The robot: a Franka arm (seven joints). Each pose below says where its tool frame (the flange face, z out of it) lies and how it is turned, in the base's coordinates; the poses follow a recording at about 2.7 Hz.
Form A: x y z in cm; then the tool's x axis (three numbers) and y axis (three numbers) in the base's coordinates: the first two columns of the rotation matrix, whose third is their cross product.
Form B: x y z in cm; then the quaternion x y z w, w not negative. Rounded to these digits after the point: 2 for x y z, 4 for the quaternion.
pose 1, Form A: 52.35 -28.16 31.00 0.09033 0.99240 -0.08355 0.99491 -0.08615 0.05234
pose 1, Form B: 52.35 -28.16 31.00 0.7368 0.6743 -0.0132 0.0476
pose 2, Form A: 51.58 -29.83 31.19 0.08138 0.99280 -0.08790 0.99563 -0.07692 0.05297
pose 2, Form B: 51.58 -29.83 31.19 0.7337 0.6776 -0.0143 0.0493
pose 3, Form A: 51.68 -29.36 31.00 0.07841 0.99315 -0.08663 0.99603 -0.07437 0.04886
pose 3, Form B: 51.68 -29.36 31.00 0.7328 0.6786 -0.0152 0.0474
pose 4, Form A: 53.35 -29.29 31.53 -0.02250 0.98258 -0.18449 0.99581 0.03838 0.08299
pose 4, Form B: 53.35 -29.29 31.53 0.6925 0.7142 -0.0346 0.0956
